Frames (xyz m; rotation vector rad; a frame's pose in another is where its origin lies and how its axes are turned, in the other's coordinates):
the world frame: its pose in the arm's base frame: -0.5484 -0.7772 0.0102 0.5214 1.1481 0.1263
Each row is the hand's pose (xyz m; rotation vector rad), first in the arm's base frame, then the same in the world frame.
Working: the arm's base frame: its pose in the world frame: 0.5146 0.7661 0.2308 -0.5214 -1.1481 -0.1263

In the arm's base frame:
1: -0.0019 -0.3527 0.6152 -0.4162 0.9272 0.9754
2: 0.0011 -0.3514 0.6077 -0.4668 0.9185 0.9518
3: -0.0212 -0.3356 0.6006 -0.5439 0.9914 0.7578
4: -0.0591 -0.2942 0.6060 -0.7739 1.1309 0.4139
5: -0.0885 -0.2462 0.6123 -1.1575 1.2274 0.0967
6: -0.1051 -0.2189 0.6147 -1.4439 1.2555 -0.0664
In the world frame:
1: -0.1261 0.7378 0.5334 -1.1810 0.1175 0.2338
2: -0.1182 0.7361 0.5334 -1.2136 0.1067 0.1912
3: -0.1159 0.7429 0.5061 -1.1722 0.1116 -0.0213
4: -0.1215 0.7753 0.4603 -1.1556 0.1712 -0.4448
5: -0.1219 0.8152 0.4201 -1.2576 0.2722 -0.9159
6: -0.1211 0.8375 0.3970 -1.3687 0.3541 -1.2015

